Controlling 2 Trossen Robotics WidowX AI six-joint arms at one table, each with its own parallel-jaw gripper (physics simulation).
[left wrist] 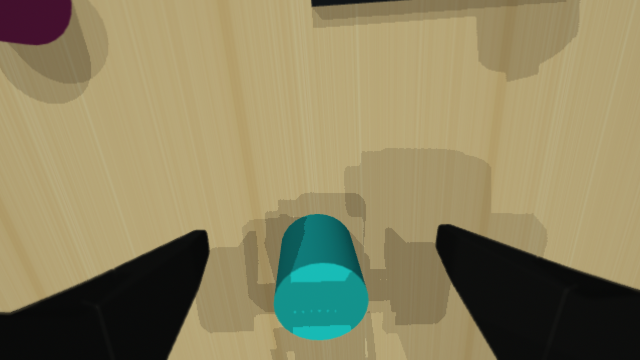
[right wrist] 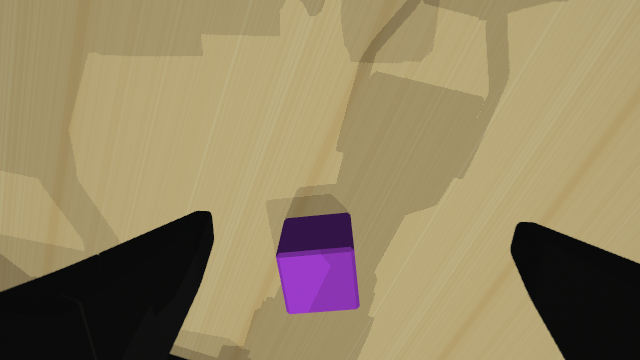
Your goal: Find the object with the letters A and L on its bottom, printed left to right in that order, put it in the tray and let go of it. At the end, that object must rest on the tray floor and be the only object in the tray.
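Places are measured from the left arm's base along level axes (x right, y ahead, z up), in millimetres.
Pixels of known places: left gripper, fingertip midpoint: (left wrist: 324, 237); right gripper, fingertip midpoint: (right wrist: 362, 230).
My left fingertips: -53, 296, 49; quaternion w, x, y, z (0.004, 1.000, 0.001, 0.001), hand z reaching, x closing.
For each thing: its top centre in the pictures, then the offset to it from my left fingertips, as dx, dy, dz. "*": a spot on its surface instead. Level surfaces: height alone.
- teal cylinder, top centre: (left wrist: 321, 303) +0, -51, -21
- purple block, top centre: (right wrist: 318, 284) +58, +431, -31
- tray, surface spot: (left wrist: 360, 1) * +23, +96, -72
- dark maroon object, surface spot: (left wrist: 32, 20) * -129, +83, -56
- wooden table, surface height: dz -76
A teal cylinder (left wrist: 321, 295) stands upright on the table in the left wrist view, between and below the fingertips of my left gripper (left wrist: 324, 237), which is open and empty. A purple block (right wrist: 319, 280) stands on the table in the right wrist view, between the spread fingertips of my right gripper (right wrist: 362, 230), nearer its left finger. The right gripper is open and empty. The bottoms of both objects are hidden, and no letters show on them. The dark edge of the tray (left wrist: 360, 1) shows at the top of the left wrist view.
A dark maroon object (left wrist: 32, 20) is partly in view at the top left of the left wrist view, left of the tray edge. Shadows of the arms and grippers fall across the wooden table (left wrist: 165, 150) (right wrist: 225, 125) in both views.
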